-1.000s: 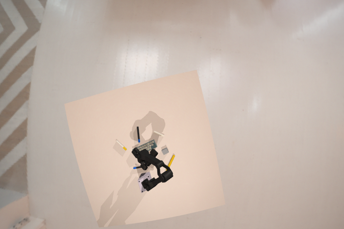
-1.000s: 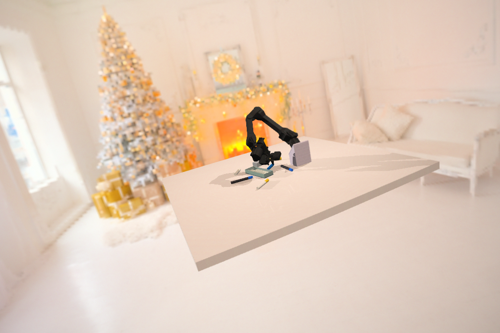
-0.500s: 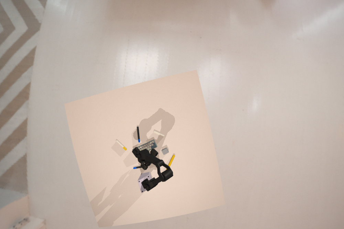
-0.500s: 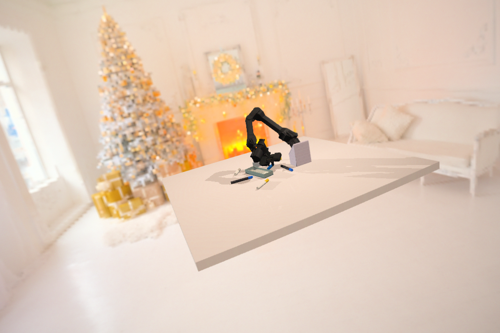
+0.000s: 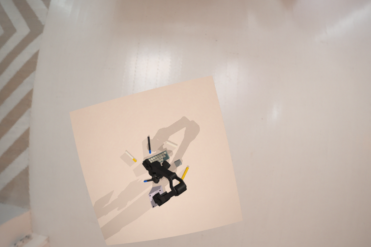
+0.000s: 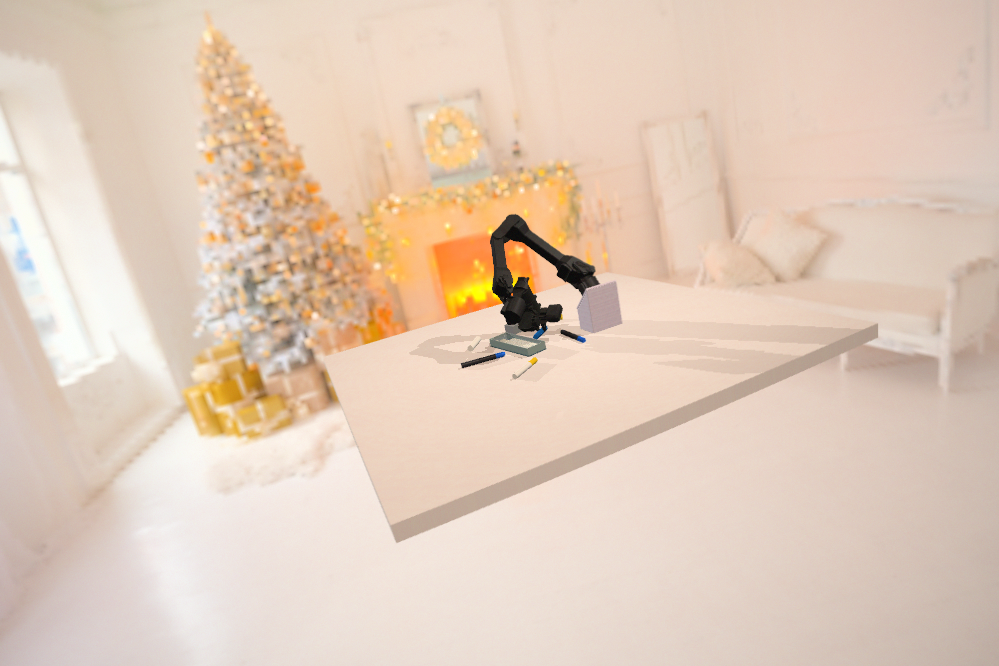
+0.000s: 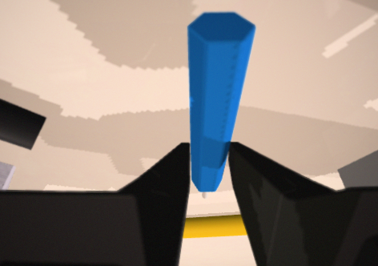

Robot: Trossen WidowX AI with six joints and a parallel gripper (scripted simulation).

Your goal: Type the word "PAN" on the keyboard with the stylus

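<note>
Now: gripper tip 4 cm past the grey stylus tip and 3 cm to the left of it. The rest, counted from my gripper tip: blue stylus 1 cm to the right, 1 cm behind; then grey cube 12 cm to the right, 4 cm ahead, 1 cm above; then yellow pencil 12 cm to the right, 8 cm behind.
</note>
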